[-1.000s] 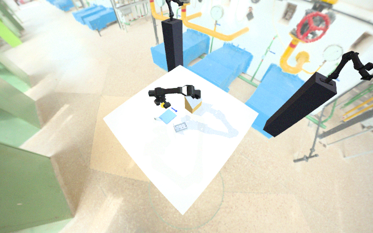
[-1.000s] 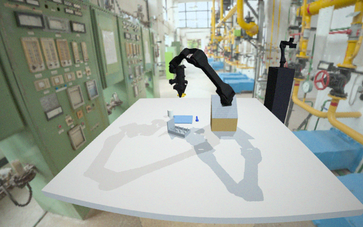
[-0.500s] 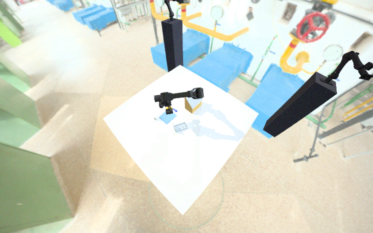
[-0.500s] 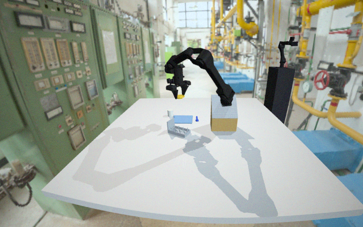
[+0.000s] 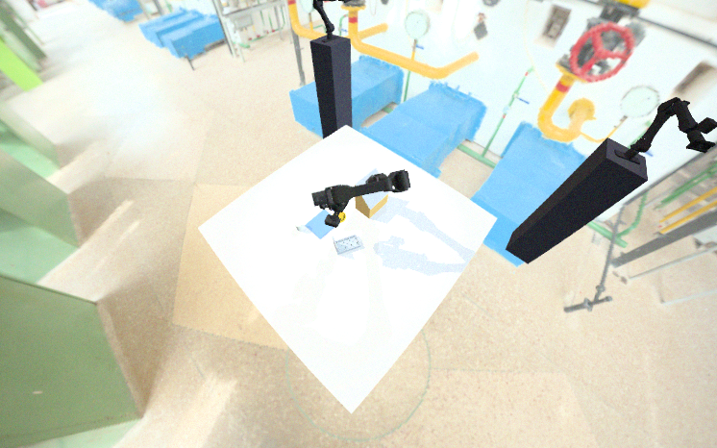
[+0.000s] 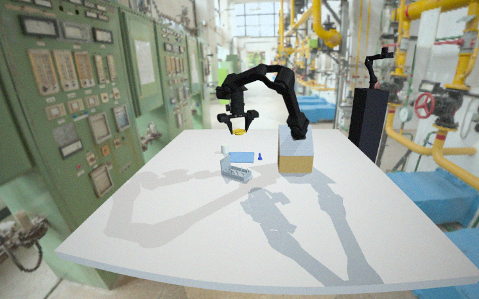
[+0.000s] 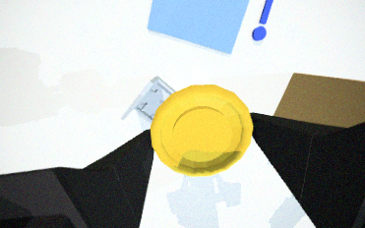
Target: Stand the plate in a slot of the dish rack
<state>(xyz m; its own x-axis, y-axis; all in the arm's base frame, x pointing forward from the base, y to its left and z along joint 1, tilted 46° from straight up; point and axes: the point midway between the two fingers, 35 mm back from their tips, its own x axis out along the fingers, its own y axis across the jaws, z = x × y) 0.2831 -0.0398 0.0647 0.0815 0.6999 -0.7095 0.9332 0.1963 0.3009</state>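
My gripper tip is now 17 cm above the grey dish rack, 6 cm to the right of it and 2 cm short of it. Also, from my gripper tip: blue utensil 19 cm below, 13 cm to the right, 11 cm behind; light blue mat 19 cm below, 14 cm to the right; yellow plate 1 cm above.
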